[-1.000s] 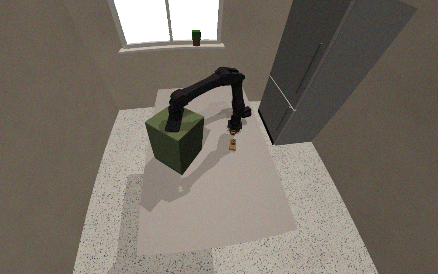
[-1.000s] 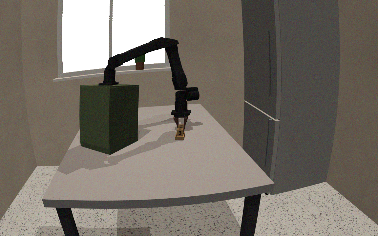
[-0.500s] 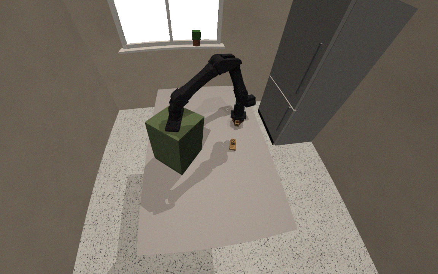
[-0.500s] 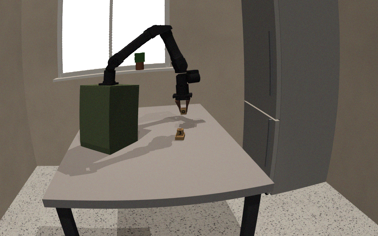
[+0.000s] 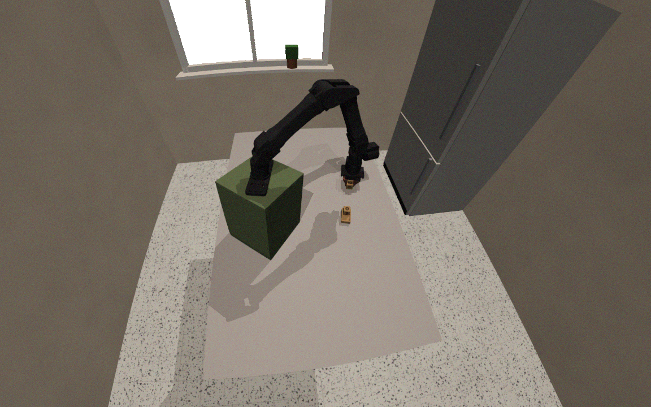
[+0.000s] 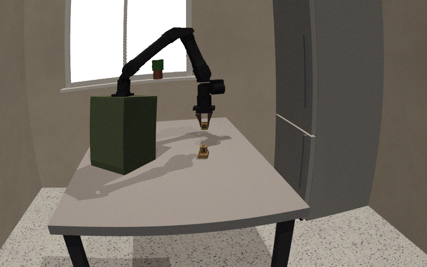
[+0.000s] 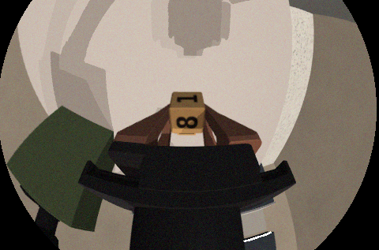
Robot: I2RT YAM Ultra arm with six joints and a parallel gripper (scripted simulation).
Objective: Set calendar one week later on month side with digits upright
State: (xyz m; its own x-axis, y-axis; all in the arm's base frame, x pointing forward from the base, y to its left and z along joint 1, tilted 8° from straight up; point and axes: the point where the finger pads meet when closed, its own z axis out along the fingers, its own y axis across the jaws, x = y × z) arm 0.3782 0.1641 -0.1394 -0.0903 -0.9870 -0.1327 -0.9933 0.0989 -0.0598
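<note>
My gripper is now 11 cm above the wooden tray, 10 cm to the left of it and 1 cm past it.
</note>
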